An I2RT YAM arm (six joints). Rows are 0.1 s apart.
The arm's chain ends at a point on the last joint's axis. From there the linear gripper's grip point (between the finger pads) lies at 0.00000 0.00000 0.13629 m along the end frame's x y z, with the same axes.
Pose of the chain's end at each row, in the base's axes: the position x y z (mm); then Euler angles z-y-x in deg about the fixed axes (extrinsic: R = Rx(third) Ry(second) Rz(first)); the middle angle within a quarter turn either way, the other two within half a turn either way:
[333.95, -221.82, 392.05, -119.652, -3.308, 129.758]
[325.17, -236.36, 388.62, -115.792, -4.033, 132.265]
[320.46, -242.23, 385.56, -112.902, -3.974, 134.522]
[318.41, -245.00, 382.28, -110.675, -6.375, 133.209]
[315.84, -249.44, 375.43, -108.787, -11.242, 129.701]
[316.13, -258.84, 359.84, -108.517, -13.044, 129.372]
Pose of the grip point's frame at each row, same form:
[326.09, -326.42, 305.03, -119.652, -3.308, 129.758]
[315.58, -336.97, 297.18, -115.792, -4.033, 132.265]
[311.01, -339.17, 290.23, -112.902, -3.974, 134.522]
[303.28, -343.72, 289.54, -110.675, -6.375, 133.209]
[289.27, -352.29, 290.04, -108.787, -11.242, 129.701]
[285.37, -361.48, 275.61, -108.517, -13.044, 129.372]

